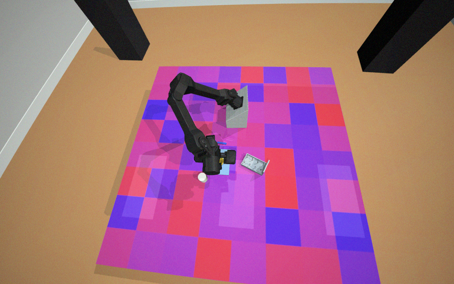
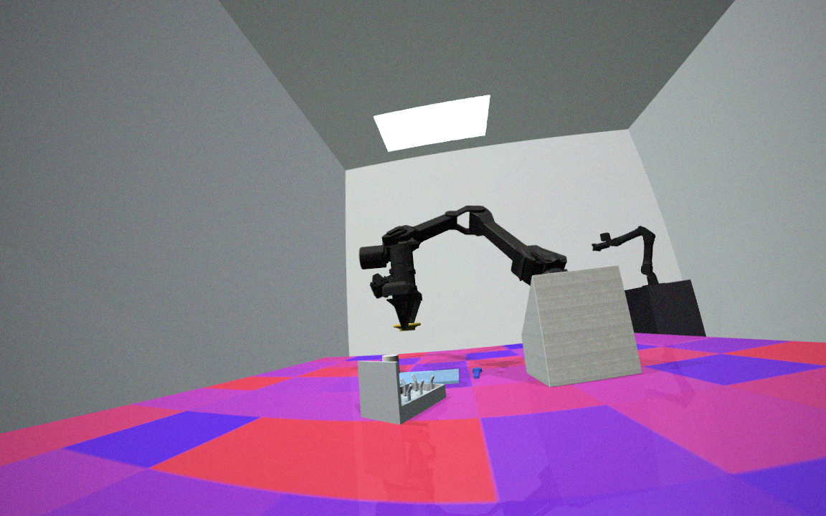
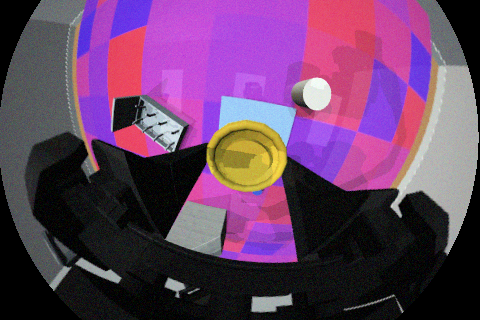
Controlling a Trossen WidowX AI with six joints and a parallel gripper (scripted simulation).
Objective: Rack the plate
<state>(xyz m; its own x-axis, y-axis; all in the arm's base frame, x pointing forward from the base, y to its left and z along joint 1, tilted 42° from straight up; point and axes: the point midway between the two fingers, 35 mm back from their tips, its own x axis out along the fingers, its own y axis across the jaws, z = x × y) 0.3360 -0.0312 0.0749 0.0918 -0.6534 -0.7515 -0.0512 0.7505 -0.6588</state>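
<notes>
The grey dish rack lies 19 cm to the left of my gripper tip, 9 cm below it and 4 cm behind it. From my gripper tip the other things lie so: white cup: 9 cm below, 8 cm to the right, 7 cm ahead; light blue mat: 11 cm below, 3 cm behind, 1 cm to the right; yellow plate: 1 cm above.
</notes>
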